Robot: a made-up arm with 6 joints.
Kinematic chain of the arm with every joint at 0, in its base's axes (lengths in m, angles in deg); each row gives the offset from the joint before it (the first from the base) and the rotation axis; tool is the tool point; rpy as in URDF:
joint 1: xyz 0 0 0.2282 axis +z
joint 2: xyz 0 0 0 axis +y
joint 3: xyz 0.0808 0 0.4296 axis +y
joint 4: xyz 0.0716 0 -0.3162 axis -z
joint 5: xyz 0 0 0 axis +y
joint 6: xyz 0.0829 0 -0.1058 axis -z
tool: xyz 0 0 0 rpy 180 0 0
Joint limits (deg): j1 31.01..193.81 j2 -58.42..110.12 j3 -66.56..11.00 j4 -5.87..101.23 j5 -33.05..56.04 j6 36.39..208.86
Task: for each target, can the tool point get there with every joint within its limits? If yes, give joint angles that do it. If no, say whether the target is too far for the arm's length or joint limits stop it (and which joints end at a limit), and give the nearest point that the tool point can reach.
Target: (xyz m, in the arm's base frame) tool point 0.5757 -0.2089 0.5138
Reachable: no: joint limits stop it (at a limit: joint 1, joint 5) | nearest point 0.3962 0.0897 0.5138 | short by 0.348 m
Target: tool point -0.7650 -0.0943 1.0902
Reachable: no: too far | nearest point -0.4489 -0.0553 0.7340 | short by 0.478 m
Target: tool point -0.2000 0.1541 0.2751
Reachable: yes | joints 150.42 -8.33 -10.22 55.16 19.41 160.72
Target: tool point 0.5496 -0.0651 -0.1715
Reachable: no: joint limits stop it (at a limit: joint 1, joint 3, joint 5) | nearest point 0.4276 0.1091 -0.1579 | short by 0.213 m
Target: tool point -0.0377 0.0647 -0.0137
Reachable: yes | joints 171.60 82.91 -7.51 56.95 6.79 162.00
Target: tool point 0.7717 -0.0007 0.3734
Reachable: no: joint limits stop it (at a limit: joint 1, joint 3, joint 5) | nearest point 0.5595 0.1932 0.3554 | short by 0.288 m
